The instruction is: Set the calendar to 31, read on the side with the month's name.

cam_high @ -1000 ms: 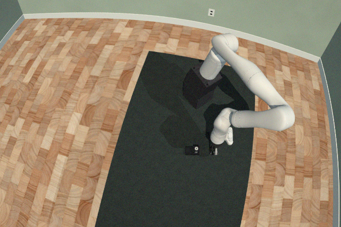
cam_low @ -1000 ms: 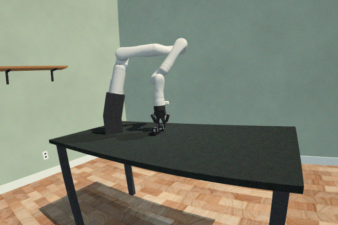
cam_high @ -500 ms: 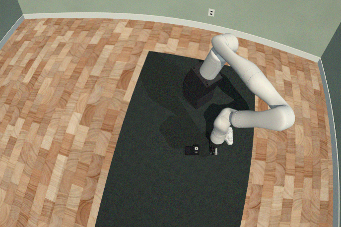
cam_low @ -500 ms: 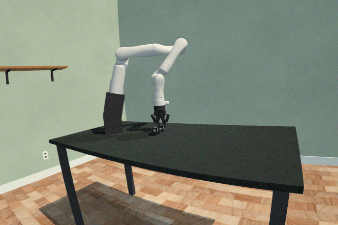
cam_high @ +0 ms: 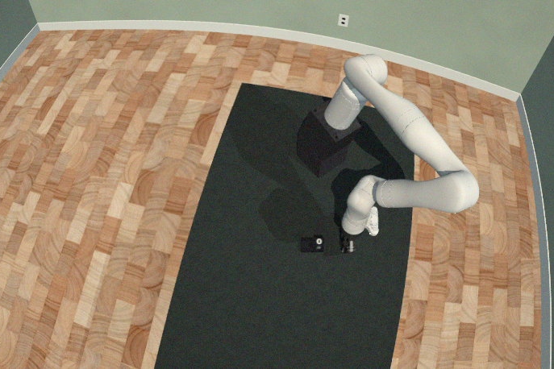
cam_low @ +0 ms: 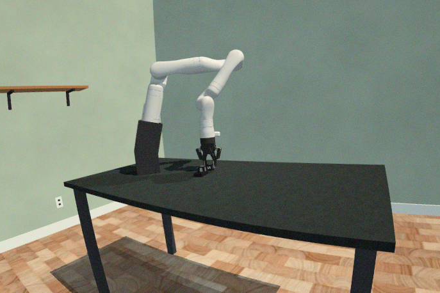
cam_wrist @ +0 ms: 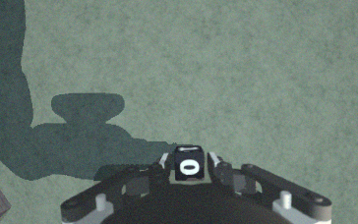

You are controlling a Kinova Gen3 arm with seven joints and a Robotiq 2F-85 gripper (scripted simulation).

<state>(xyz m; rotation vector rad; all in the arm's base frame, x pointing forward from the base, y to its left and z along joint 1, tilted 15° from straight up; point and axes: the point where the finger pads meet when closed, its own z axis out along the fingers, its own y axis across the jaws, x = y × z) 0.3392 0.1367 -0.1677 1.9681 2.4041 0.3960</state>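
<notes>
Right now my hand is 100 mm to the left of the black calendar tray, 20 mm short of it and 20 mm above it.
</notes>
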